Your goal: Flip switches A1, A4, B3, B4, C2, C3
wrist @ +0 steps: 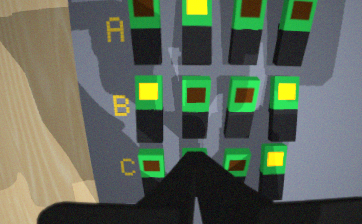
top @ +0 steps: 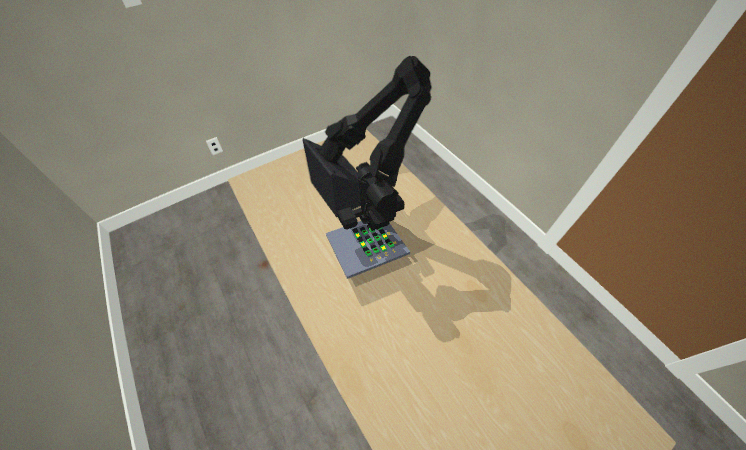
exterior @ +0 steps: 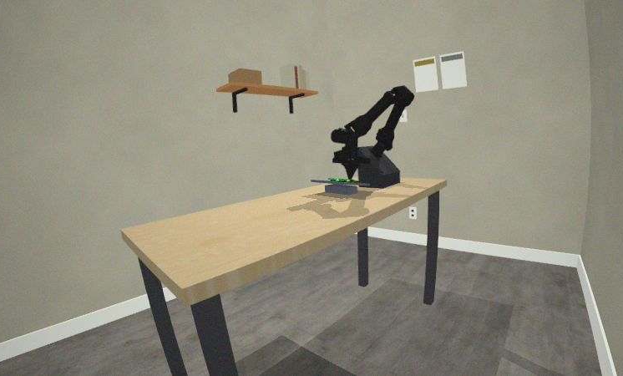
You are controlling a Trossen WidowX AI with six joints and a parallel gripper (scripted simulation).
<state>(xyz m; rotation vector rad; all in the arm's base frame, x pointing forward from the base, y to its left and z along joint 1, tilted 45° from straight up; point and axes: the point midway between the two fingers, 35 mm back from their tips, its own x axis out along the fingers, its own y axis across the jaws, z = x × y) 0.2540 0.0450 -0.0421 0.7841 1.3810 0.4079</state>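
Right now the switch B2 is 30 mm ahead of my hand, 10 mm to the right of it and 30 mm below it. From my hand the other things lie so: switch B1 (40 mm ahead, 20 mm to the left, 30 mm below); then switch B4 (20 mm ahead, 50 mm to the right, 30 mm below); then switch B3 (30 mm ahead, 30 mm to the right, 30 mm below).
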